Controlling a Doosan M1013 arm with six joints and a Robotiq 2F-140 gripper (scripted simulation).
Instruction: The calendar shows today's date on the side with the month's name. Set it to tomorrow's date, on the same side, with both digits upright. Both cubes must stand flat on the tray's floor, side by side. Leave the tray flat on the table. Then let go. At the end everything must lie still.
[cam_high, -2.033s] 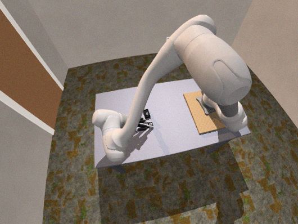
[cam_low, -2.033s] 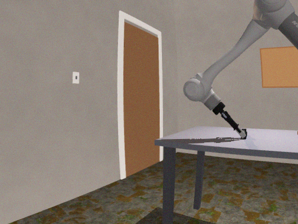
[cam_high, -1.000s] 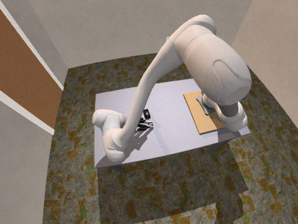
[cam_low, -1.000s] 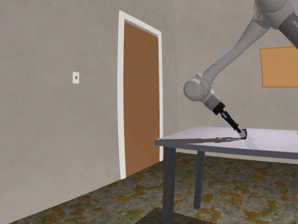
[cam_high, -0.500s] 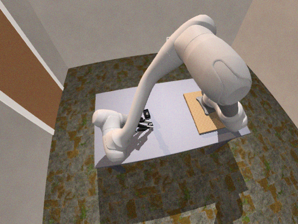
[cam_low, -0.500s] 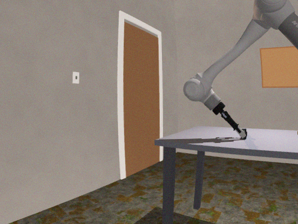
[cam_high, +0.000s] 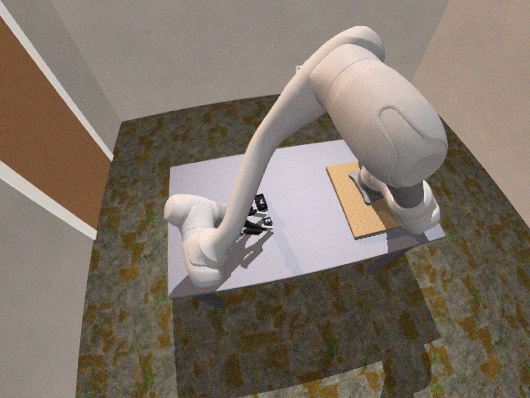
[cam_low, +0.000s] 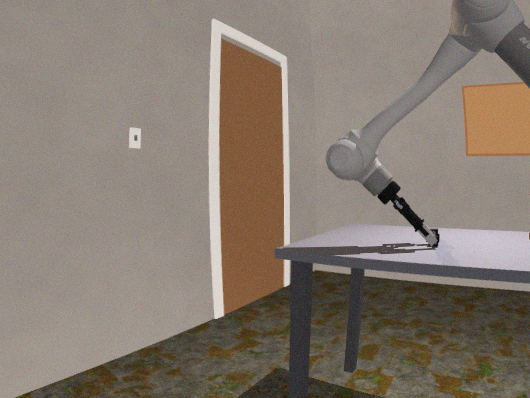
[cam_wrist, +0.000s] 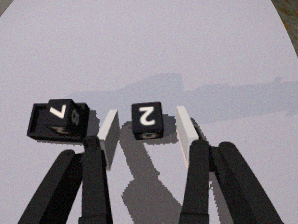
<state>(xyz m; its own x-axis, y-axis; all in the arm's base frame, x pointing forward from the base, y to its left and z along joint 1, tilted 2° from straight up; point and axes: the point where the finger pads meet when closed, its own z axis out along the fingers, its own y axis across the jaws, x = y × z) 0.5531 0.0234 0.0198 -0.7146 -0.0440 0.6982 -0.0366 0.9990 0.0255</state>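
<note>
The dark cube lies 2 cm behind my hand and 2 cm below it.
</note>
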